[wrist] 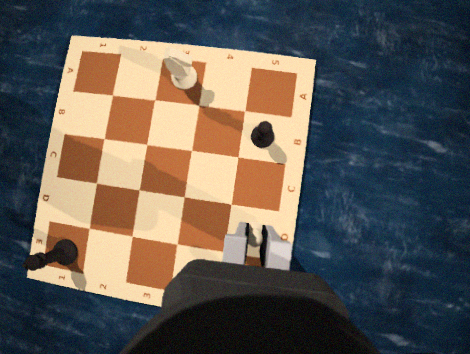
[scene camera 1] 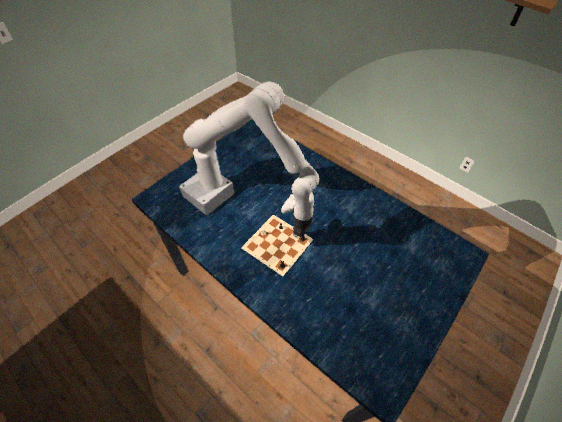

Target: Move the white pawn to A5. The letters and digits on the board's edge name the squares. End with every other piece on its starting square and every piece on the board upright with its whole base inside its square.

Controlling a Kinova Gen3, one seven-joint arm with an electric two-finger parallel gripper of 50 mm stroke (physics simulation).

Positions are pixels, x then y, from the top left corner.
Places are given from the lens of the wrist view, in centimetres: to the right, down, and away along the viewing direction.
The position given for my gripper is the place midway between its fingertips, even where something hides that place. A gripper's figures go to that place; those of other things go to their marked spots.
my gripper (wrist: 254,237): 2, 5, 19
chessboard (wrist: 144,177): -7, 0, 20
tall black piece (wrist: 65,252): -14, 6, 20
